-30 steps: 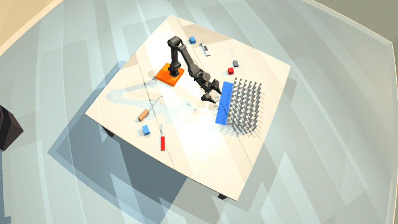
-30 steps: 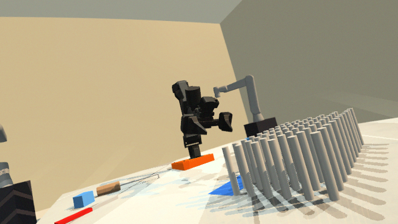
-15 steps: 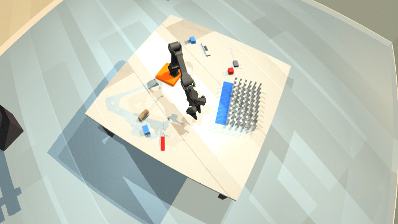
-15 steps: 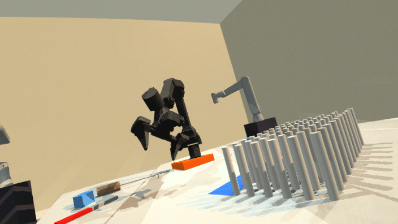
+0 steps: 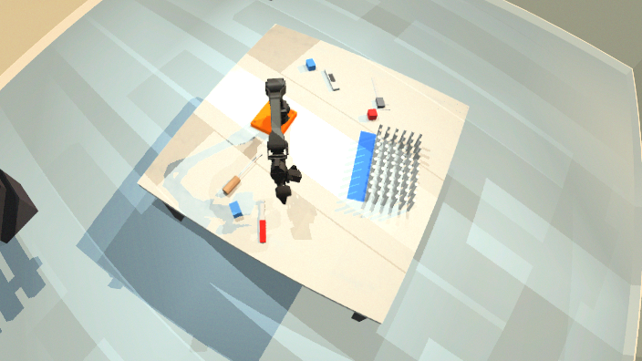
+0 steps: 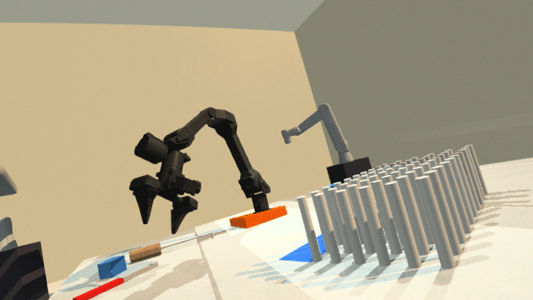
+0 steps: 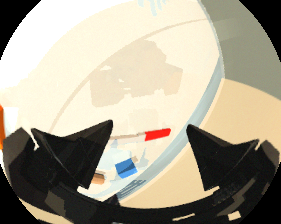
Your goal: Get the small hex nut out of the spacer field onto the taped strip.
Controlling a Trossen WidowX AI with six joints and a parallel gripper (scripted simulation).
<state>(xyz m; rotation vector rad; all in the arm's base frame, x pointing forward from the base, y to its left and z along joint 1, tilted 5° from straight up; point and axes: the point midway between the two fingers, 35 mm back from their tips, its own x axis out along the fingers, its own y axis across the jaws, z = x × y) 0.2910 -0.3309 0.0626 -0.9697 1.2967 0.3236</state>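
My gripper tip is 25 cm past the hook tool, 3 cm to the right of it and 9 cm above it. The rest, counted from my gripper tip: blue taped strip 15 cm ahead, 40 cm to the left, 10 cm below; then red-handled tool 3 cm behind, 11 cm to the right, 9 cm below; then red block 3 cm ahead, 66 cm to the left, 8 cm below.
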